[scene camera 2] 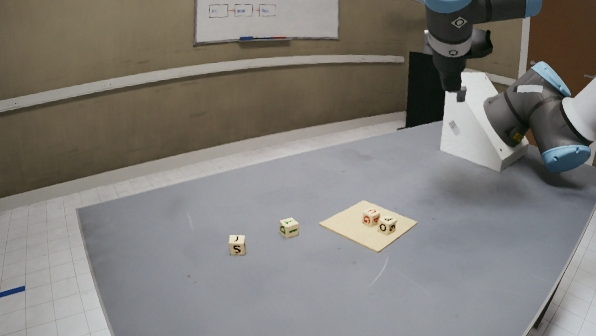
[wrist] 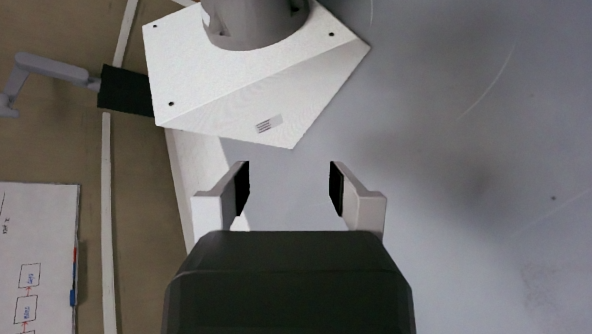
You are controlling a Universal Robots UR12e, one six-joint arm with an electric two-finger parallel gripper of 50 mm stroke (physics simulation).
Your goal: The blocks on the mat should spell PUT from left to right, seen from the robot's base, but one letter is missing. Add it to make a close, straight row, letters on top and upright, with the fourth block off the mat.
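On the tan mat (scene camera 2: 345, 225) two blocks stand close together in scene camera 2. The red-lettered block (scene camera 2: 371, 218) has a curved top letter, perhaps U; the black-lettered block (scene camera 2: 387, 225), to its right in that view, has a top letter that looks like P. A green-lettered block (scene camera 2: 289, 228) lies on the table left of the mat, its top letter looking like T. Another black-lettered block (scene camera 2: 237, 245) lies farther left, with a J-like mark on top and S on a side. My gripper (scene camera 2: 461, 95) (wrist: 289, 178) is open and empty, high above the table near the base, far from the blocks.
The white robot pedestal (scene camera 2: 465, 130) (wrist: 240, 105) stands on the grey table (scene camera 2: 200, 285) (wrist: 450, 260) at the back right in scene camera 2, close to the gripper. A whiteboard (scene camera 2: 300, 22) (wrist: 50, 215) hangs on the wall beyond the table.
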